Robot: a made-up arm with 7 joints. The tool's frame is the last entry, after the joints. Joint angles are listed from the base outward. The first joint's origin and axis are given. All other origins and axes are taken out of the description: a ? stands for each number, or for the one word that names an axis. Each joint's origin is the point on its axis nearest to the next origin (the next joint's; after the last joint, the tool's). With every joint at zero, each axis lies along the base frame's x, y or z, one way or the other. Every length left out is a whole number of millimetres.
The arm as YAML. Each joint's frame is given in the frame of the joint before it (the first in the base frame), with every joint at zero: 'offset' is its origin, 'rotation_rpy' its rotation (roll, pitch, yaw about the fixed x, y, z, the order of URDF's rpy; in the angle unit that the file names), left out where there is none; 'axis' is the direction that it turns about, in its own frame. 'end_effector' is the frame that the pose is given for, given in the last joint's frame.
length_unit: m
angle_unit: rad
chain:
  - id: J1
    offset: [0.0, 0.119, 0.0]
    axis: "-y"
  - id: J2
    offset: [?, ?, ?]
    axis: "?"
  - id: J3
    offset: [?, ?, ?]
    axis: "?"
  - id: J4
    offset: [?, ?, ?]
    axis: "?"
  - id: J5
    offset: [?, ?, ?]
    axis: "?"
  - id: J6
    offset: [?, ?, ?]
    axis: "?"
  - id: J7
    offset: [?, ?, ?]
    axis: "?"
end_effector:
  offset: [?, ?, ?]
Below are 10 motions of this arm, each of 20 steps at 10 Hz.
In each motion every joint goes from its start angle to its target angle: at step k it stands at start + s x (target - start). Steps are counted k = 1, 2, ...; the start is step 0. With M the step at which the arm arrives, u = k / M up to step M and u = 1 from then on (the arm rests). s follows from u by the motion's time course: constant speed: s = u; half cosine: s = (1 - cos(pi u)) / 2; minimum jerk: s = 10 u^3 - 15 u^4 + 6 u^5.
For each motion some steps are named. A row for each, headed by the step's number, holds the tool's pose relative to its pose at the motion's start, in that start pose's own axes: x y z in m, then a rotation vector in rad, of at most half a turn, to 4 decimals.
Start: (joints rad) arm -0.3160 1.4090 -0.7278 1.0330 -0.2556 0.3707 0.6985
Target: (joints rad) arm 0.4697 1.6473 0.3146 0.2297 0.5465 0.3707 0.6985
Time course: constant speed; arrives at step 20
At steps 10, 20:
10: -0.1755 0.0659 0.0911 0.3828 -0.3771 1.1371
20: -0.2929 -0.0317 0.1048 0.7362 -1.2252 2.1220

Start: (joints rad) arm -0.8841 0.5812 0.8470 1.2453 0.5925 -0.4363 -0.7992
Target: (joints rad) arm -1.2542 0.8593 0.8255 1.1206 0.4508 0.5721 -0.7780
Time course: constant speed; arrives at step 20
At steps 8, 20:
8: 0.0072 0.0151 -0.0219 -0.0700 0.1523 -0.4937
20: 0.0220 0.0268 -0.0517 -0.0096 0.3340 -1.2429

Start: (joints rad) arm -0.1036 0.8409 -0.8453 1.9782 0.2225 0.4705 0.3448
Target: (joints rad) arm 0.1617 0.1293 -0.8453 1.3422 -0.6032 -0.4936 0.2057
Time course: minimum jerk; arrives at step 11
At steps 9, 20:
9: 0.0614 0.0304 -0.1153 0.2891 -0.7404 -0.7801
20: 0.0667 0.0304 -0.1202 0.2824 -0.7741 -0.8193

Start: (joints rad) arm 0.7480 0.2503 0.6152 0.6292 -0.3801 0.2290 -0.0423
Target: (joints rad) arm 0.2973 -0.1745 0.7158 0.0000 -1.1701 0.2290 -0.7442
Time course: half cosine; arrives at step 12
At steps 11, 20:
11: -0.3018 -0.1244 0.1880 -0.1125 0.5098 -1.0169
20: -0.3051 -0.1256 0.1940 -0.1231 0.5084 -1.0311

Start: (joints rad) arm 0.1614 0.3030 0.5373 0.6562 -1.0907 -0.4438 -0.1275
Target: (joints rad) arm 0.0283 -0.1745 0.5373 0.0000 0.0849 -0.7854 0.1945
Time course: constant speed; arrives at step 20
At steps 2, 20:
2: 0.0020 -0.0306 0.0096 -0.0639 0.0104 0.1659
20: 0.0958 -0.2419 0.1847 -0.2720 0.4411 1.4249

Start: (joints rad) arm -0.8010 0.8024 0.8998 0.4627 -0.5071 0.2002 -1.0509
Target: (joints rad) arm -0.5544 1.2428 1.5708 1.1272 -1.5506 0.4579 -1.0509
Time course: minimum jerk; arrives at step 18
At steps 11, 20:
11: 0.0770 0.1786 -0.1477 0.8955 0.0217 0.0129
20: 0.0540 0.2747 -0.1745 1.2850 0.2367 -0.1289

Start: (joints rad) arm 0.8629 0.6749 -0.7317 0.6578 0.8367 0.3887 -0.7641
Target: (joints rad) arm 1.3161 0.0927 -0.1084 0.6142 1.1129 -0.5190 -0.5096
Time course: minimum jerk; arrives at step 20
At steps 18, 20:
18: 0.1911 -0.0401 0.1421 -0.5443 -0.3179 1.7293
20: 0.1925 -0.0400 0.1436 -0.5456 -0.3176 1.7432

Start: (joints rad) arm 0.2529 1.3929 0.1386 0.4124 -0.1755 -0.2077 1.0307
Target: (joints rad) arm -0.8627 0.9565 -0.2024 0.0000 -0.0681 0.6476 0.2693
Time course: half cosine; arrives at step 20
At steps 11, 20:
11: -0.1291 -0.1450 -0.0438 -0.1095 1.0541 0.1179
20: -0.2250 -0.2207 0.0609 -0.0461 1.9156 -0.3067

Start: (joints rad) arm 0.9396 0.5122 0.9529 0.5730 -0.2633 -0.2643 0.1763
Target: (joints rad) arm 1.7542 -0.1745 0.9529 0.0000 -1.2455 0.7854 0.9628
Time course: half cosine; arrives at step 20
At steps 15, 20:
15: 0.1081 -0.3426 0.0726 -1.5072 0.9394 -0.1080
20: 0.1502 -0.3844 0.1118 -1.6834 1.0479 -0.2717

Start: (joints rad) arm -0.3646 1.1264 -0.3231 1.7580 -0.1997 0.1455 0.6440
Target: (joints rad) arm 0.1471 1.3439 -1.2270 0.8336 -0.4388 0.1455 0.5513
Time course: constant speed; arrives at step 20
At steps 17, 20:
17: -0.1657 -0.0405 0.0214 -0.3766 0.8631 -0.0989
20: -0.1934 -0.0458 0.0487 -0.4417 1.0346 -0.1253

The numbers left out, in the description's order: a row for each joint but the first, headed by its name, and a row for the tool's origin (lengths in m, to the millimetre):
J2: xyz 0.0 0.0 0.0, axis +x
J3: xyz 0.0 0.0 -0.206, axis +z
J4: xyz 0.0 0.0 0.0, axis -y
J5: xyz 0.0 0.0 -0.225, axis +z
J6: xyz 0.0 0.0 0.0, axis +y
J7: xyz 0.0 0.0 0.0, axis -x
tool: xyz 0.0 0.0 0.0

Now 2 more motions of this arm.
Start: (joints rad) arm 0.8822 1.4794 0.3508 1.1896 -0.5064 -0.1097 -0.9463
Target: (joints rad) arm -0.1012 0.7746 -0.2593 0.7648 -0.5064 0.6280 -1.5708
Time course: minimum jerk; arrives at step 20
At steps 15, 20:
15: 0.0283 0.1535 0.4228 -1.0345 -0.3948 -0.5602
20: 0.0239 0.2116 0.4417 -1.1279 -0.5396 -0.5901

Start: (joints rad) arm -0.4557 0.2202 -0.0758 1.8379 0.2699 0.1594 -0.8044
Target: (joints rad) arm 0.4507 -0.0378 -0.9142 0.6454 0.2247 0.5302 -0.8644
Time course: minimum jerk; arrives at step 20
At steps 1, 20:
1: -0.0001 -0.0003 -0.0001 -0.0005 0.0008 -0.0005
20: -0.0413 -0.1886 -0.0207 -0.2579 0.0155 -0.9289

